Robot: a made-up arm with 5 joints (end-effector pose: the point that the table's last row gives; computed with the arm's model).
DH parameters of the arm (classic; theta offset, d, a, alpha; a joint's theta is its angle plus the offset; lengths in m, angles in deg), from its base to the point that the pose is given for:
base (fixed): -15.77 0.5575 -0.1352 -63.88
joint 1: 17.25 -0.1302 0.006 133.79
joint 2: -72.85 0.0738 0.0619 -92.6
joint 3: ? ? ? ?
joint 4: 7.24 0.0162 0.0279 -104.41
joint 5: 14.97 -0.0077 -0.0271 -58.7
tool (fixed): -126.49 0.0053 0 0
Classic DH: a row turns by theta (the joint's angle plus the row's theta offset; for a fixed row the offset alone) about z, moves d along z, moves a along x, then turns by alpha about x.
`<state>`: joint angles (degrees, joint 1 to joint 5).
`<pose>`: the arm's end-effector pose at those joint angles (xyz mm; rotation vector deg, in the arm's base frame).
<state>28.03 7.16 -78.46 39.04 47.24</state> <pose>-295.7 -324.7 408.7 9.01 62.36 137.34</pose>
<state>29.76 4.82 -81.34 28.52 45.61</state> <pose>-294.0 -330.2 423.8 4.31 62.60 147.03</pose>
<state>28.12 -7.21 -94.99 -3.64 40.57</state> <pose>-288.3 -338.1 492.0 6.77 -62.39 -161.04</pose>
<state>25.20 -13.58 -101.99 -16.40 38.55</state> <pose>-285.8 -333.9 525.4 6.55 -57.71 -150.58</pose>
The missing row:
joint 3: 18.34 -0.1566 0.138 -90
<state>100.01 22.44 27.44 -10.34 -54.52</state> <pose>-352.8 -195.7 509.8 95.83 -66.94 -32.33</pose>
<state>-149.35 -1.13 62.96 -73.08 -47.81</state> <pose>-12.7 -164.1 471.4 44.90 13.46 -22.25</pose>
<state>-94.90 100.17 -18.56 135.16 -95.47</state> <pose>-180.8 -296.2 672.9 33.65 176.01 -15.39</pose>
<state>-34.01 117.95 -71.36 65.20 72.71</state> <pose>-10.1 -313.7 626.5 -115.19 4.50 48.40</pose>
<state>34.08 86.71 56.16 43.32 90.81</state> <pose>-219.2 -32.2 295.4 21.30 66.16 -112.65</pose>
